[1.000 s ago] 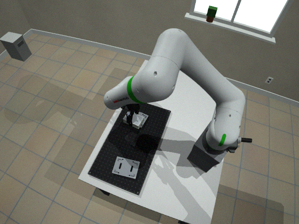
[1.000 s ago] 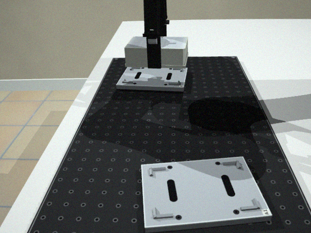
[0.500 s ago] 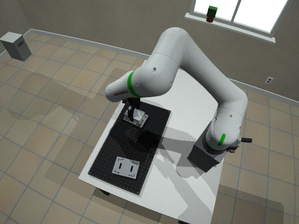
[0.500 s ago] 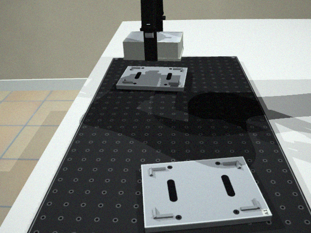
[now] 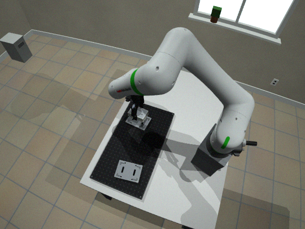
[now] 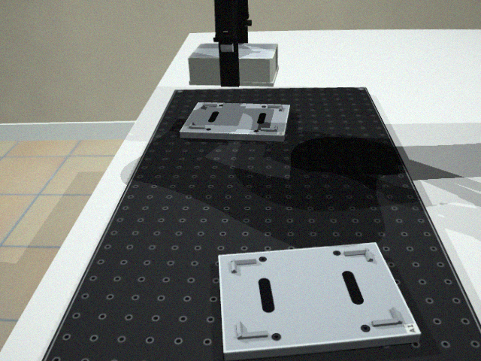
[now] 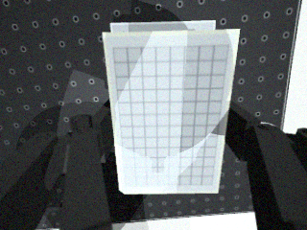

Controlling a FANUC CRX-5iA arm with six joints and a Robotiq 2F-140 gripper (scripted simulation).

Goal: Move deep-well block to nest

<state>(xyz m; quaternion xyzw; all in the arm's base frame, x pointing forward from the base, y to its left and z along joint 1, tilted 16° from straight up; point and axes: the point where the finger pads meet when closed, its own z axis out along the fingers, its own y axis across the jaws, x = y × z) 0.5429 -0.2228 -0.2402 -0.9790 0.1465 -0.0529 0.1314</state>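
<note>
Now: hand 1 cm above the 96-well deep-well block. Also, from my hand: A1 mark 46 cm to the left, 10 cm below, 9 cm behind.
</note>
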